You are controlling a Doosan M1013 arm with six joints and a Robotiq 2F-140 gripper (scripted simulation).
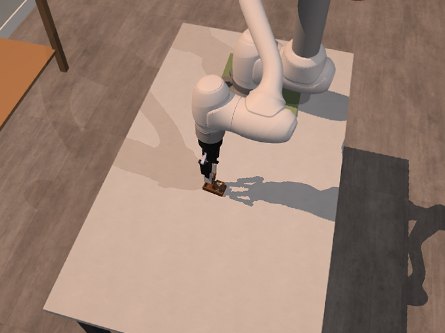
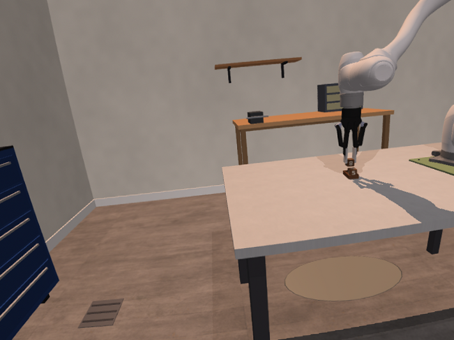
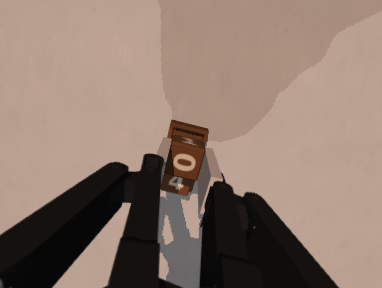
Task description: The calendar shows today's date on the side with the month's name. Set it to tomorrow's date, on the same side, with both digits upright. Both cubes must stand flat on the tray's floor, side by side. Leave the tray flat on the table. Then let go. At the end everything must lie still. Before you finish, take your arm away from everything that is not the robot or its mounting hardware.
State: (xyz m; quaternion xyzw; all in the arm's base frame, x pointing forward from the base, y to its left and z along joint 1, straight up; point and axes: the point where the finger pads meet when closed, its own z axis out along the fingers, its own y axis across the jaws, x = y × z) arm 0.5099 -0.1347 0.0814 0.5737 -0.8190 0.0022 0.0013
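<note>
The brown digit cube lies 3 cm below my hand. Round my hand: tray: 8 cm below, 2 cm to the left, 1 cm ahead.
</note>
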